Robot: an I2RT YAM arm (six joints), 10 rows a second.
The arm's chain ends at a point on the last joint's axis. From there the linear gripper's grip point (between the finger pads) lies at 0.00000 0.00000 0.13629 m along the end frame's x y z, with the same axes.
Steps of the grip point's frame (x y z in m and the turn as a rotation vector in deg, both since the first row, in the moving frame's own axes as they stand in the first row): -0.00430, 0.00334, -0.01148, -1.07, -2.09, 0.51; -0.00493, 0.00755, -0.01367, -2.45, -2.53, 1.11; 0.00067, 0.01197, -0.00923, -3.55, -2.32, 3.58; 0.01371, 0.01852, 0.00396, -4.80, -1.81, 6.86; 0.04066, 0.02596, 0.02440, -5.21, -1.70, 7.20
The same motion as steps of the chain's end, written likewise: 0.00068, 0.00082, -0.01137, -1.07, -2.09, 0.51; 0.00114, 0.00178, -0.01341, -2.45, -2.53, 1.11; 0.00644, 0.00371, -0.00886, -3.55, -2.32, 3.58; 0.01868, 0.00740, 0.00451, -4.80, -1.81, 6.86; 0.04546, 0.01387, 0.02502, -5.21, -1.70, 7.20
